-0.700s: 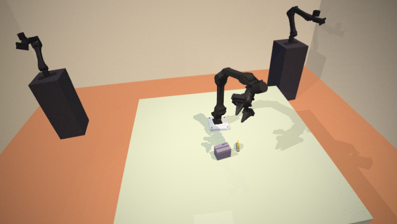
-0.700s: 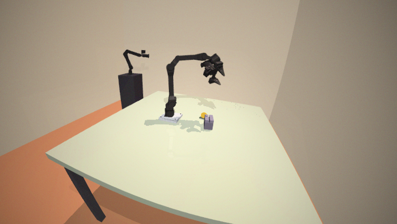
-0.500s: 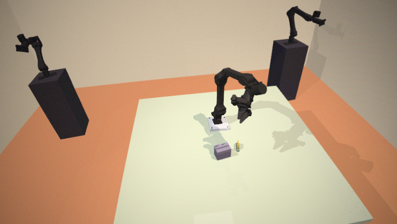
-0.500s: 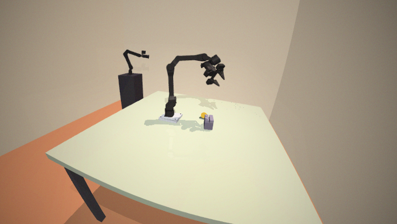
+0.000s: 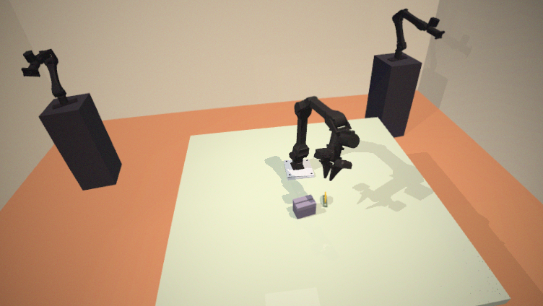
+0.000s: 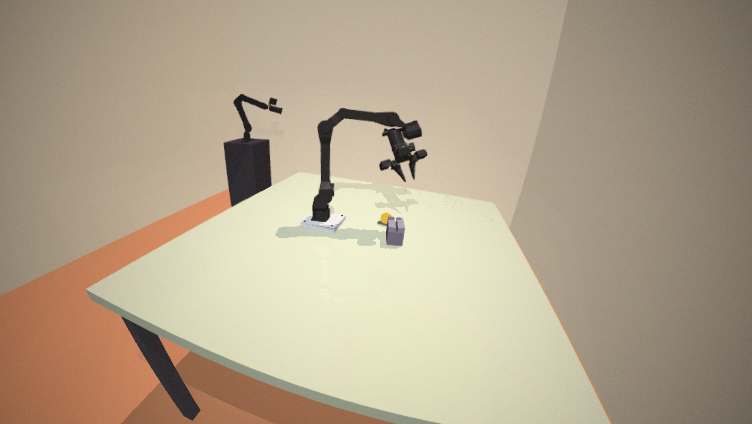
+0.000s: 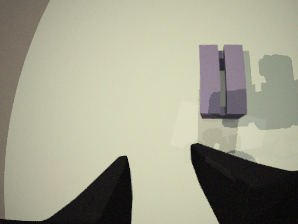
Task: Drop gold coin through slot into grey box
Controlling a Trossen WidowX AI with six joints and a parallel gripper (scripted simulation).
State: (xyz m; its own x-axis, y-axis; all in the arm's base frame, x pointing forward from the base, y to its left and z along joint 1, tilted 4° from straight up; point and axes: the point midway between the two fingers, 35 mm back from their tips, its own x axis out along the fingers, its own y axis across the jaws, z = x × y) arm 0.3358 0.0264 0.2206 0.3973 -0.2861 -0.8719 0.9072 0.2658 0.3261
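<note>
Right now my gripper tip is 190 mm above the gold coin, 70 mm past it and 30 mm to the right of it.
</note>
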